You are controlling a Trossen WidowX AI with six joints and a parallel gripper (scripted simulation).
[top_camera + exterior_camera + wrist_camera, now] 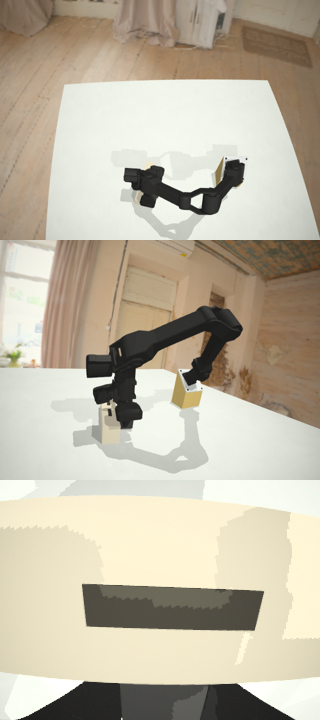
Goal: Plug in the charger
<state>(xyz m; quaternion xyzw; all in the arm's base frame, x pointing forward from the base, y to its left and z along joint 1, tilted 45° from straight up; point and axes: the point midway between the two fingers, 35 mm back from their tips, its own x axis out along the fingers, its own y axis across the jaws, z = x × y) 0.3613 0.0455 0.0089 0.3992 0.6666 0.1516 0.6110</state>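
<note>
The dark grey charger lies 1 cm ahead of my gripper tip, 1 cm to the right of it and 1 cm above it.
</note>
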